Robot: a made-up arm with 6 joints.
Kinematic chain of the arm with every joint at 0, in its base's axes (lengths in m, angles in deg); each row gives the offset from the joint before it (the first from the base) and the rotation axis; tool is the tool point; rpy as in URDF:
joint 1: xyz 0 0.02 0.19 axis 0.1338 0.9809 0.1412
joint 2: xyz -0.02 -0.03 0 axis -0.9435 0.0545 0.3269
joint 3: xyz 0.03 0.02 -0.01 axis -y
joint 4: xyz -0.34 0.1 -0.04 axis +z
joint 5: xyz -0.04 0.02 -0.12 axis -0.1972 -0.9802 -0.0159
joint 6: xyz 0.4 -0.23 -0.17 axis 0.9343 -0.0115 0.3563
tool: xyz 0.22 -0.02 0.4 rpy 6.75 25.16 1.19
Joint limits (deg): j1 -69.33..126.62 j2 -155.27..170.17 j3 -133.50..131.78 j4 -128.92..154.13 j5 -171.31..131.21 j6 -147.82..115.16
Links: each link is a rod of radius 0.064 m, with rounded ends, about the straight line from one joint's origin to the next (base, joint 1, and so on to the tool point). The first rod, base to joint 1, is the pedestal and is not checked.
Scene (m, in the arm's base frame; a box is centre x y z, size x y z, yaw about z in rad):
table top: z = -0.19
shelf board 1: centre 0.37 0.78 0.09 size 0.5 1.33 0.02 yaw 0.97
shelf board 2: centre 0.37 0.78 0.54 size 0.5 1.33 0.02 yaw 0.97
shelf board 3: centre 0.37 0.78 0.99 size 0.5 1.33 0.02 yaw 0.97
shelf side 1: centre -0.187 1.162 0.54 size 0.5 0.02 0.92 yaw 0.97
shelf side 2: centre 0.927 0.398 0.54 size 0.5 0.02 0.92 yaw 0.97
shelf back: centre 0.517 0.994 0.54 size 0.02 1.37 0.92 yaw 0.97
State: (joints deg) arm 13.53 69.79 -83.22 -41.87 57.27 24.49
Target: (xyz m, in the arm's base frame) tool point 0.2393 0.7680 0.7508
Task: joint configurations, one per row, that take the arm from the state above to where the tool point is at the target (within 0.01 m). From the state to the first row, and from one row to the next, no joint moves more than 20 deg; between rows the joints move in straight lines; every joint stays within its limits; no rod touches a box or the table.
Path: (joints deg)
1: 14.73 59.53 -91.55 -27.88 39.95 20.65
2: 15.94 49.27 -99.88 -13.89 22.64 16.81
3: 17.14 39.01 -108.21 0.11 5.32 12.97
4: 18.34 28.76 -116.54 14.10 -11.99 9.13
5: 19.54 18.50 -124.87 28.09 -29.31 5.29
6: 20.75 8.24 -133.20 42.08 -46.62 1.45
7: 14.08 -8.45 -125.56 54.13 -35.59 14.85
8: 7.40 -25.14 -117.92 66.18 -24.56 28.26
9: 0.73 -41.84 -110.28 78.22 -13.54 41.67
10: -5.94 -58.53 -102.64 90.27 -2.51 55.07
11: 7.22 -38.69 -95.90 108.26 3.98 65.99
12: 20.37 -18.85 -89.16 126.24 10.47 76.90

